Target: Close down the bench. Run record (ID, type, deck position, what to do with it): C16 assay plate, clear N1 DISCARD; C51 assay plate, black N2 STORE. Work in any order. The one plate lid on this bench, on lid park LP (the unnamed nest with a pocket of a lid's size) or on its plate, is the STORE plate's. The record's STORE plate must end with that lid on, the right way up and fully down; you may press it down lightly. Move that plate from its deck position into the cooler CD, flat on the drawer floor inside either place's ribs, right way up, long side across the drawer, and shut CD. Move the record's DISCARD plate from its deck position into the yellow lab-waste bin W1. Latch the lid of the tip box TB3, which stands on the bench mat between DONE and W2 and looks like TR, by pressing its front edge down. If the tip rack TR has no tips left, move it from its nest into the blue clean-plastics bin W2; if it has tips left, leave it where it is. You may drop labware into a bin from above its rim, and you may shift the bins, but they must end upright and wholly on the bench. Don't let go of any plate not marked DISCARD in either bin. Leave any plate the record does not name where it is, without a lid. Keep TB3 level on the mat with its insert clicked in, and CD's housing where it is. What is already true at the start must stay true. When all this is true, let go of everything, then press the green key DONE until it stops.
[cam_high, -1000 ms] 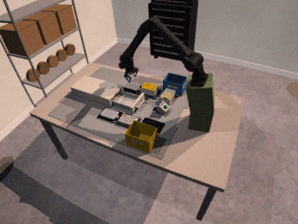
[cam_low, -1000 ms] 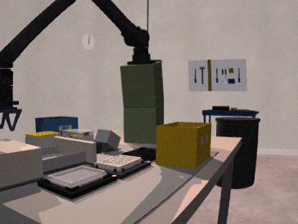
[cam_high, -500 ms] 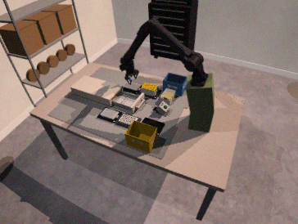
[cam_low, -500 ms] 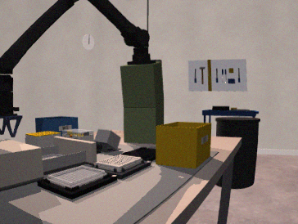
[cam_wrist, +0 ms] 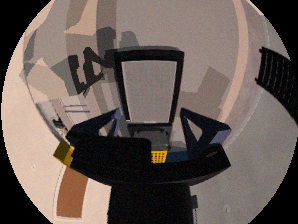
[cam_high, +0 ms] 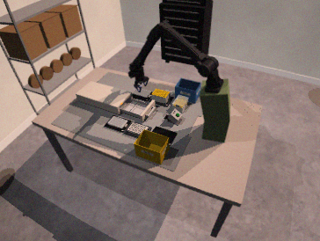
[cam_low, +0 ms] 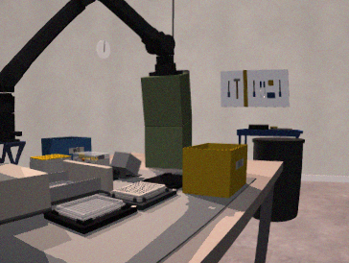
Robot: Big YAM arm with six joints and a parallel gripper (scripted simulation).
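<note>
The black plate lies 50 mm below my hand and 10 mm ahead of it. From my hand the other things lie so: black nest N2: 60 mm below, 10 mm ahead; then yellow-topped tip rack TR: 180 mm behind, 20 mm below, 10 mm to the right; then clear plate lid: 50 mm below, 10 mm ahead.
</note>
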